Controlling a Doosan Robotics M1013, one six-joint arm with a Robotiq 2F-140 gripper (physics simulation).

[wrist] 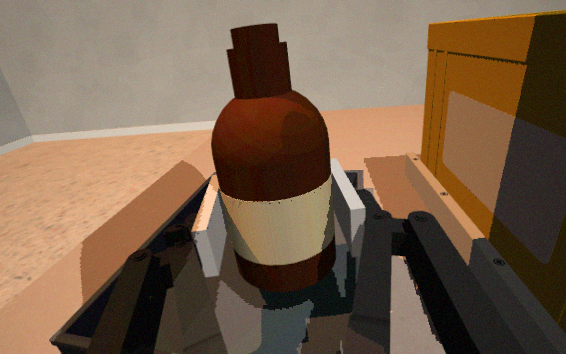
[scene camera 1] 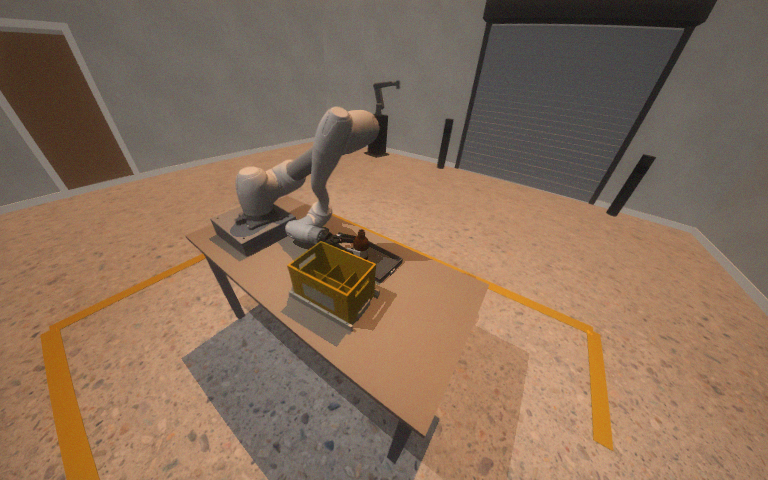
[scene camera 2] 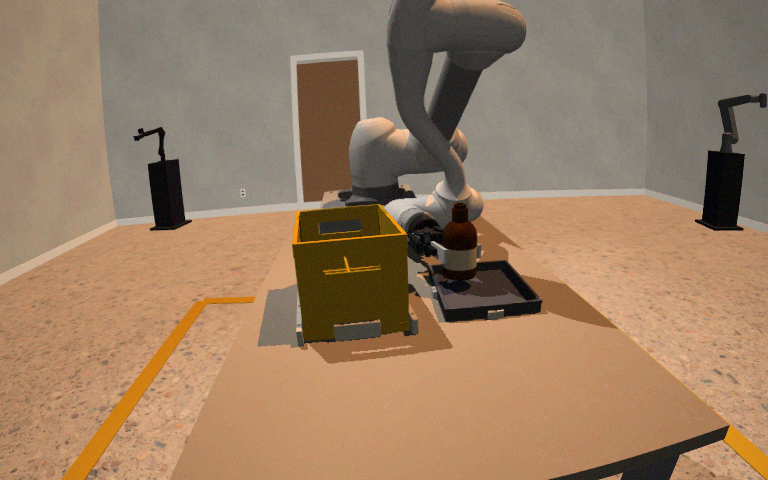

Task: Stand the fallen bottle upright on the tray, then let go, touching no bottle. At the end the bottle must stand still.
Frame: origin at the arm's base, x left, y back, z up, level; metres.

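Seen in the pictures: gripper, fingertip midpoint: point(wrist: 277, 185) point(scene camera 1: 364, 249) point(scene camera 2: 463, 254); arm's base, link origin: point(scene camera 1: 260, 217) point(scene camera 2: 376, 198).
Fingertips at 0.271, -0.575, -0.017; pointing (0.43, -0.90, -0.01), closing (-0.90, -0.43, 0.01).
Note:
Pixels of each thing's top centre, then the offset from my fingertips to it, as dx, dy, dz. "pt": a spot on its surface instead. Level surfaces: height alone.
- brown bottle, top centre: point(wrist: 253, 25) point(scene camera 2: 459, 203) point(scene camera 1: 361, 230) -0.007, +0.014, +0.105
- dark tray, surface spot: point(scene camera 2: 495, 295) pt +0.068, -0.046, -0.075
- yellow crate, top centre: point(scene camera 2: 343, 220) point(scene camera 1: 332, 264) -0.228, -0.087, +0.095
- table, surface height: dz -0.081
The brown bottle point(scene camera 1: 360, 241) point(scene camera 2: 459, 234) point(wrist: 272, 150) with a cream label is upright or nearly so. It leans slightly to the left in the wrist view. My gripper point(scene camera 2: 459, 253) point(wrist: 277, 185) is shut on it, one pale fingertip pad on each side at the label. The bottle is over the back left part of the dark tray point(scene camera 1: 385, 263) point(scene camera 2: 495, 295) as scene camera 2 sees it. Its base seems a little above the tray floor, with a shadow below it; the exact gap is hard to tell. In scene camera 1, the crate and gripper partly hide the bottle's lower part.
A yellow crate point(scene camera 1: 331, 291) point(scene camera 2: 351, 294) point(wrist: 475, 70) with compartments stands close beside the tray and gripper, between low pale rails. No bottles can be made out in it. The table point(scene camera 1: 430, 339) point(scene camera 2: 453, 407) bears the crate, tray and arm base.

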